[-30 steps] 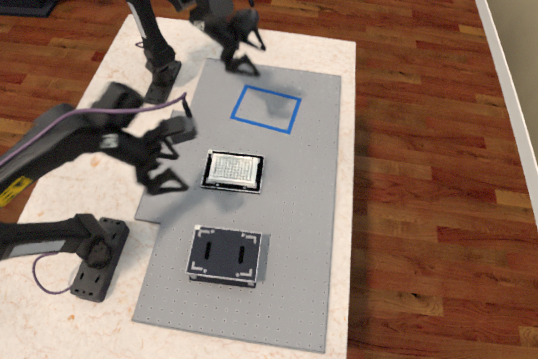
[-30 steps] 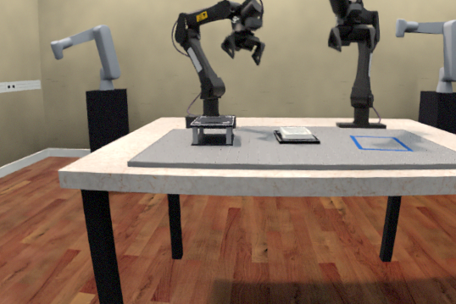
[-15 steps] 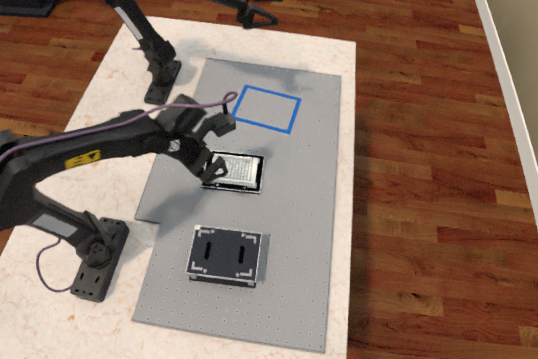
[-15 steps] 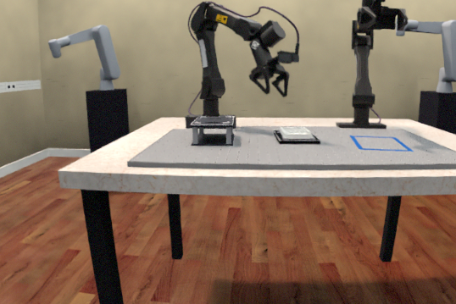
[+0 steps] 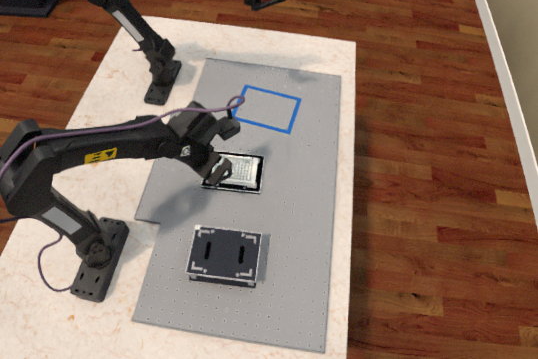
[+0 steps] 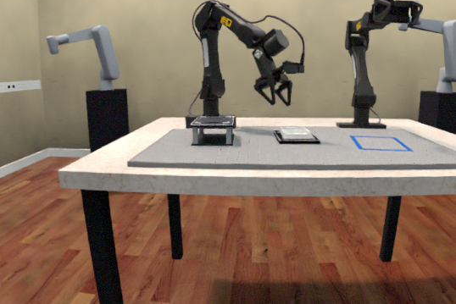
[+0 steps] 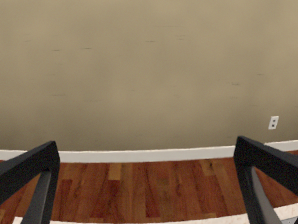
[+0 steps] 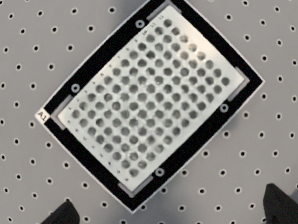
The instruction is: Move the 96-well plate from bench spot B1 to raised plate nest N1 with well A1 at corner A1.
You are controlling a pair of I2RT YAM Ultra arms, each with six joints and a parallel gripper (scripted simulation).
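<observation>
The white 96-well plate is 9 cm below my right hand, 4 cm to the left of it and 3 cm ahead of it. Round my right hand: A1 mark 15 cm to the right, 5 cm below, 2 cm behind.
</observation>
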